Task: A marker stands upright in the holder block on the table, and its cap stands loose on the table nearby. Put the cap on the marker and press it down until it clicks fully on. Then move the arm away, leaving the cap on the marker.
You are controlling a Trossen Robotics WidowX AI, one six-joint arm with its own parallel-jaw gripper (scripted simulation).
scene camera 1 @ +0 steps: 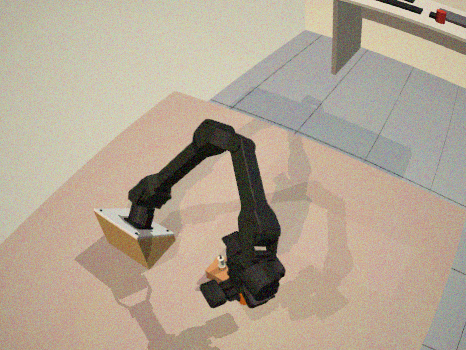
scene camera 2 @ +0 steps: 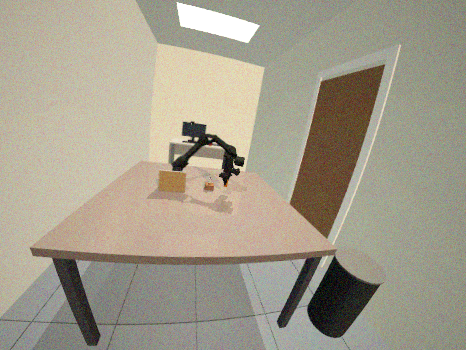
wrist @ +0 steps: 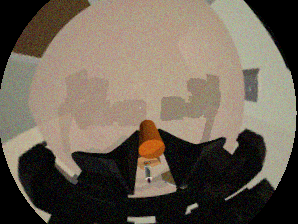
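There's an orange cap [wrist: 150,144], and it's being carried by my gripper [scene camera 1: 244,297]. You'd also find my gripper [wrist: 148,132] in the wrist view.
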